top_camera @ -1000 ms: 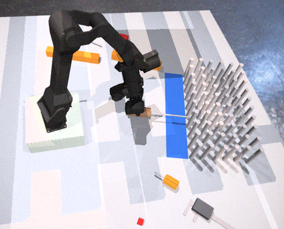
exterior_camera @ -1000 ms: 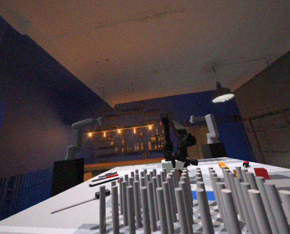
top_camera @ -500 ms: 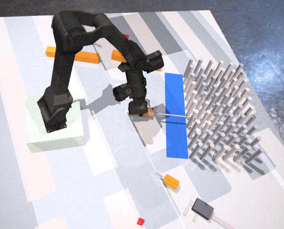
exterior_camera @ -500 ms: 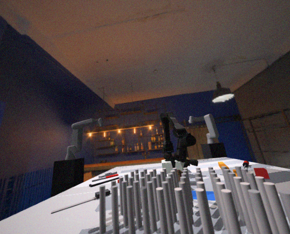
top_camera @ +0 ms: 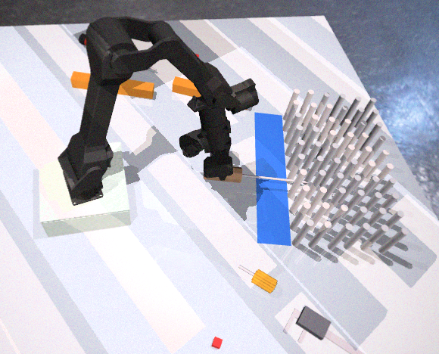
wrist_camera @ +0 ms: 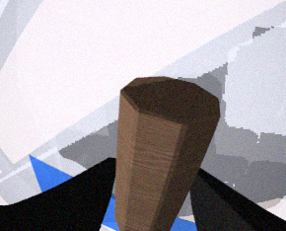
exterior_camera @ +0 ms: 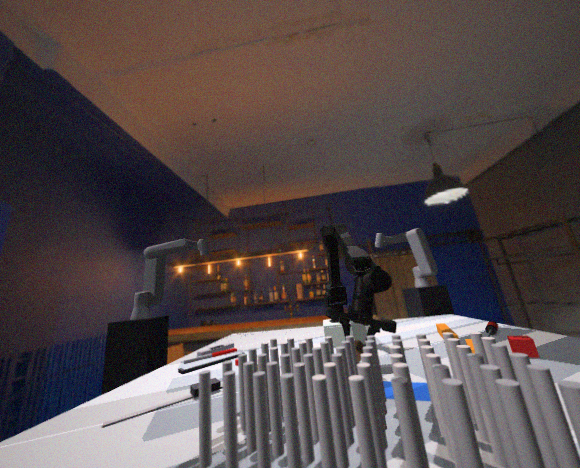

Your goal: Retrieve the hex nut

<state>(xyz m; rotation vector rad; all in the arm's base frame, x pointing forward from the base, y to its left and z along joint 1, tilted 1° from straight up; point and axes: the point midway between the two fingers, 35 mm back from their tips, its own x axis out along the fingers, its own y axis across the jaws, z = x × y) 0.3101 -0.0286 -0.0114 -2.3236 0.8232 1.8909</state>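
Now: gripper tip 140 mm short of the blue taped strip, 20 mm to the left of it and 40 mm above it. From my gripper tip the other things lie so: yellow-handled tool 30 mm behind, 260 mm to the right, 20 mm below; wooden-handled tool 100 mm ahead, 50 mm to the right; hex nut 260 mm ahead, 140 mm to the right, 30 mm below.
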